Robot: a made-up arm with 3 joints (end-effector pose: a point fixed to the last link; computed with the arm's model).
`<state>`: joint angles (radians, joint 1 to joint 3).
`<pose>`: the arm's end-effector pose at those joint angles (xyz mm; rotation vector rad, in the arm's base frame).
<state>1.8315 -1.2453 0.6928</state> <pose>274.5 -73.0 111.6 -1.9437 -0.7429 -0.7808</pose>
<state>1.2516 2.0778 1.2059</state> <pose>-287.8 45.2 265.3 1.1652 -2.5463 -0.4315</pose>
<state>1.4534 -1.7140 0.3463</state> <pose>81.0 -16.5 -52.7 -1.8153 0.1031 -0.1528</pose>
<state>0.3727 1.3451 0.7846</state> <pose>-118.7 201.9 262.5 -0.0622 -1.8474 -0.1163</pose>
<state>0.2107 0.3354 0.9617</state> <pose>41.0 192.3 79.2 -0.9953 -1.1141 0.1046</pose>
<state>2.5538 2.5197 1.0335</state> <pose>-7.7 -37.0 -44.3 -1.1277 1.6285 -0.7079</pose>
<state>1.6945 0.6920 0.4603</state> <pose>94.8 174.2 103.0 -0.9622 -2.7399 0.0005</pose>
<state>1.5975 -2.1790 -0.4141</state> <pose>29.7 219.0 73.5 -1.0351 0.4837 0.0345</pose>
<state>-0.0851 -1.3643 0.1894</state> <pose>-303.9 41.3 140.7 -1.2644 0.8702 1.2625</pose>
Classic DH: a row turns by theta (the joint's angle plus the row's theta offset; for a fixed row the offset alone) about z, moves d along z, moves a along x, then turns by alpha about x. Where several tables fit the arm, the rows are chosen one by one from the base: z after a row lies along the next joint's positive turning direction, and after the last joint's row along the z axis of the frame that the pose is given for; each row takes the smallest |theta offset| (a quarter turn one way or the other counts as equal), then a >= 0, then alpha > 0; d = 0 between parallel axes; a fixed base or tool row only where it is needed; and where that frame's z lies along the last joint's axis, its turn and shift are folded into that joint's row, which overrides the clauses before.
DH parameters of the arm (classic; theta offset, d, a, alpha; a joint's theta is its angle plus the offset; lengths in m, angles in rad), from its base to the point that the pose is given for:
base (fixed): 0 0.24 -0.0242 1.5708
joint 1: -1.3429 0.0834 0.0277 -1.044
joint 2: 0.6601 0.0495 -0.045 1.4848
joint 3: -1.0315 0.0823 0.3331 2.1148
tool (fixed): -1.1285 0.2012 0 0

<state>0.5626 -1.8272 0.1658</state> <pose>-206.3 40.7 7.0 -1.5899 0.9183 0.6919</pose>
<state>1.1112 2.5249 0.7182</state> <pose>-254.3 18.9 96.5 -1.4537 2.7000 0.0341</pose>
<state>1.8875 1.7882 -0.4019</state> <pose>279.0 -18.4 55.8 0.4963 1.9600 -0.8317</pose>
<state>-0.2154 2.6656 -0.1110</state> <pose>-293.5 99.1 148.6 0.8667 -2.4634 -0.1163</pose>
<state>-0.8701 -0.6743 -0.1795</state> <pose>-214.9 71.4 459.2 -0.0917 0.9456 1.5831</pose>
